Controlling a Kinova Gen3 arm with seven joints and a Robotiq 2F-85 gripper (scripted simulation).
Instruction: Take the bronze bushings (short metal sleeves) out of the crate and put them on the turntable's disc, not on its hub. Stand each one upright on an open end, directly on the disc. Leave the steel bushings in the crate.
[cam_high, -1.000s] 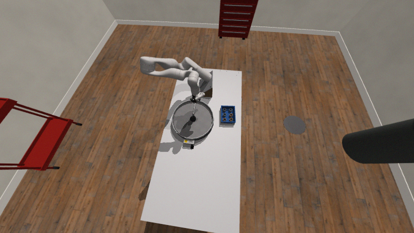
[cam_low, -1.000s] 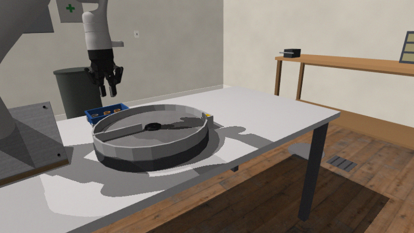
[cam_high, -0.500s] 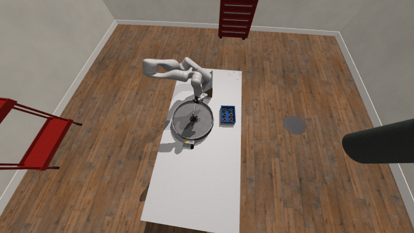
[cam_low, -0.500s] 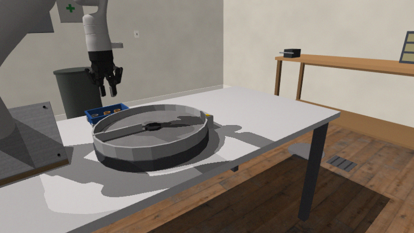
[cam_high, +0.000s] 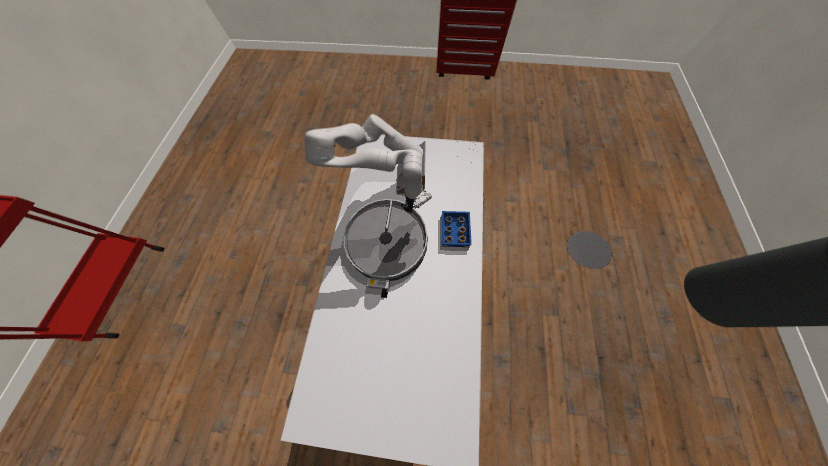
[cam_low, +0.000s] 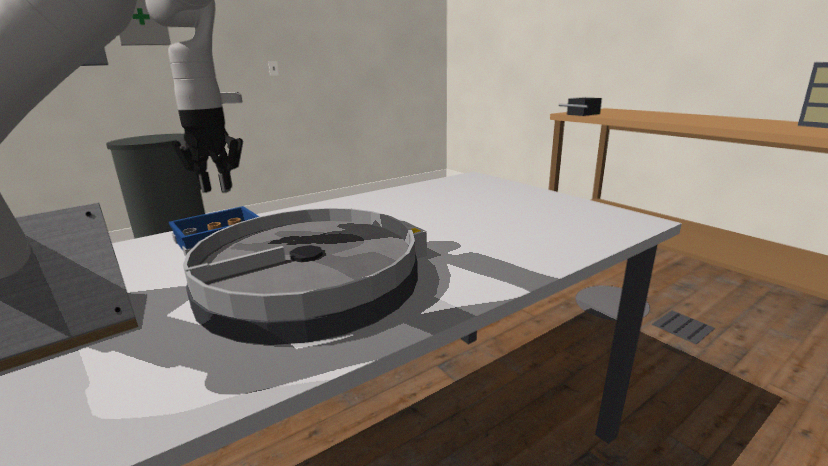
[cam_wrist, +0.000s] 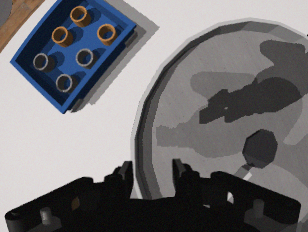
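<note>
The blue crate is 5 cm ahead of my hand, 21 cm to the left of it and 17 cm below it. From my hand the other things lie so: grey turntable 10 cm ahead, 15 cm to the right, 14 cm below.
</note>
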